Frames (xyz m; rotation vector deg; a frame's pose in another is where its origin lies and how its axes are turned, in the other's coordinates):
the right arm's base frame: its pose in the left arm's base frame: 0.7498 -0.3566 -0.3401 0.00 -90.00 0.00
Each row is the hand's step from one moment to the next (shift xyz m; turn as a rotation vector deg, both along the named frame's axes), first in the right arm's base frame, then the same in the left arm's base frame.
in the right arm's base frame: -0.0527 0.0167 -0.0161 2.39 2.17 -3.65
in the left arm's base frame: 0.0161 0.0167 -0.0527 3.65 2.17 2.39
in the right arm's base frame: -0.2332 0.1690 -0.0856 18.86 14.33 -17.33
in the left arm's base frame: 0.0856 0.1690 -0.2332 17.33 14.33 18.86
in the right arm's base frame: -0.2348 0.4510 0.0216 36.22 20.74 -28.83
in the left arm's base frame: -0.0216 0.4510 -0.2348 28.83 20.74 36.22
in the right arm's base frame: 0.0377 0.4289 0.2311 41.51 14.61 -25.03
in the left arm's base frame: -0.2311 0.4289 0.0377 25.03 14.61 41.51
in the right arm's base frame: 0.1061 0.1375 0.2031 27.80 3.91 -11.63
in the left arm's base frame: -0.2031 0.1375 0.1061 11.63 3.91 27.80
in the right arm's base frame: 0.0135 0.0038 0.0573 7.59 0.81 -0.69
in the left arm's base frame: -0.0573 0.0038 0.0135 0.69 0.81 7.59
